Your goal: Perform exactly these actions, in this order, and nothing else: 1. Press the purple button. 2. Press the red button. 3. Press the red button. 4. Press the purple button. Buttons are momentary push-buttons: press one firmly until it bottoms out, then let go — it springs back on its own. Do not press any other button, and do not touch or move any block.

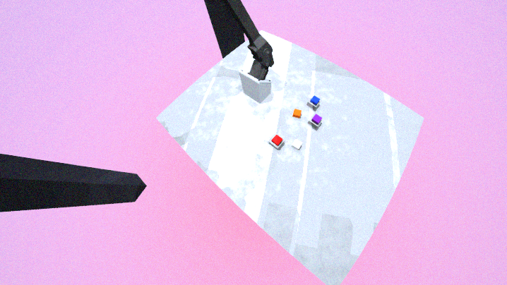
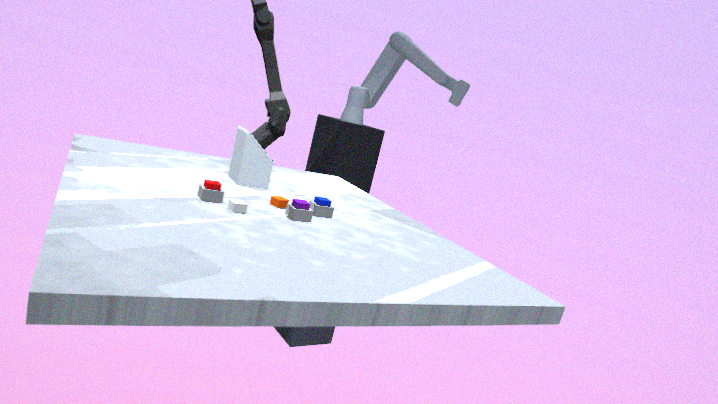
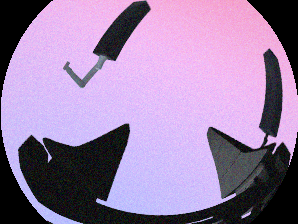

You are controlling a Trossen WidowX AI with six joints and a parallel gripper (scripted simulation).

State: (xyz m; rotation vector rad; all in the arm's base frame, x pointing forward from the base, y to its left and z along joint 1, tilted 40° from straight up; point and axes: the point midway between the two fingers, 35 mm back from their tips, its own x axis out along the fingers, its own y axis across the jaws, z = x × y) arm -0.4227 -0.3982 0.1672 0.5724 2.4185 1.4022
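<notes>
The purple button lies 730 mm ahead of my gripper tip, 490 mm below it and 190 mm to the left of it. The rest, counted from my gripper tip: red button 640 mm ahead, 490 mm below, 10 mm to the left; white block 710 mm ahead, 510 mm below, 50 mm to the left; orange block 640 mm ahead, 510 mm below, 180 mm to the left.
</notes>
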